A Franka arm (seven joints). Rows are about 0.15 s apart.
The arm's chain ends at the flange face. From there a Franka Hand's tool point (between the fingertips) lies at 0.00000 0.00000 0.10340 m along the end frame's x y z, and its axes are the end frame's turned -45 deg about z.
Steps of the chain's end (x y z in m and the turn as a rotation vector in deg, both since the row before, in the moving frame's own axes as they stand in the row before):
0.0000, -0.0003, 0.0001, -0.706, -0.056, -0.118
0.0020, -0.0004, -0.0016, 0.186, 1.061, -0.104
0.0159, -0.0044, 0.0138, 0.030, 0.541, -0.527
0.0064, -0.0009, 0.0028, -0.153, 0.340, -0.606
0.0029, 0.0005, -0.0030, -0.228, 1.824, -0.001
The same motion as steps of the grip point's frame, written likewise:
-0.0008, 0.0006, 0.0001, -0.460, -0.539, -0.118
0.0033, 0.0022, -0.0016, -0.619, 0.882, -0.104
0.0151, 0.0088, 0.0138, -0.361, 0.404, -0.527
0.0054, 0.0045, 0.0028, -0.349, 0.132, -0.606
0.0037, 0.0050, -0.0031, -1.451, 1.129, -0.001

